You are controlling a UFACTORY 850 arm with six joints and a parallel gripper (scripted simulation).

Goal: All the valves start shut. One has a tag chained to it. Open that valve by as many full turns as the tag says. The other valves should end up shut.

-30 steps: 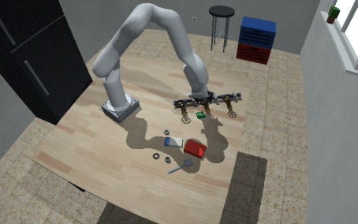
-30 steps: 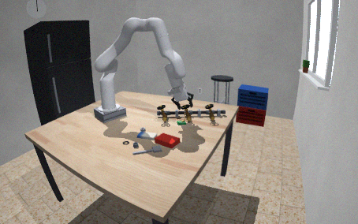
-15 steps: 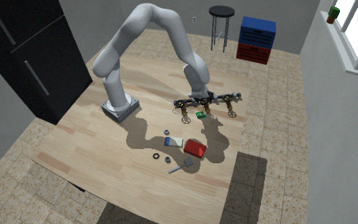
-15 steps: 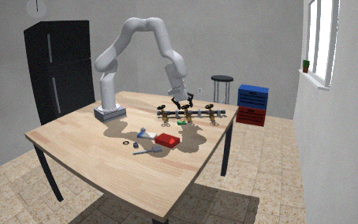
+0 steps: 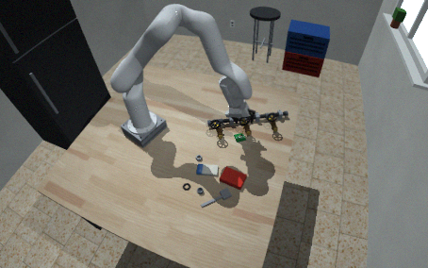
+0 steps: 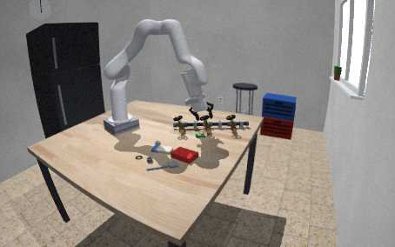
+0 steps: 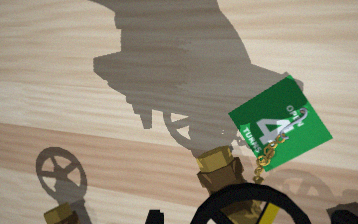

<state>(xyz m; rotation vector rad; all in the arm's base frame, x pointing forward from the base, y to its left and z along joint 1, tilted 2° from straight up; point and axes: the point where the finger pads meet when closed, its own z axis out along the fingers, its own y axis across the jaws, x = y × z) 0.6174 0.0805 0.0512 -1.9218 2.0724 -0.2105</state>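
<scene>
My hand is 10 cm above the green tag, 5 cm to the left of it and 2 cm past it. From my hand the other things lie so: grey scraper (44 cm to the right, 10 cm below, 6 cm behind); then red box (33 cm to the right, 9 cm below, 1 cm behind); then white block (30 cm to the right, 15 cm behind, 10 cm below).
</scene>
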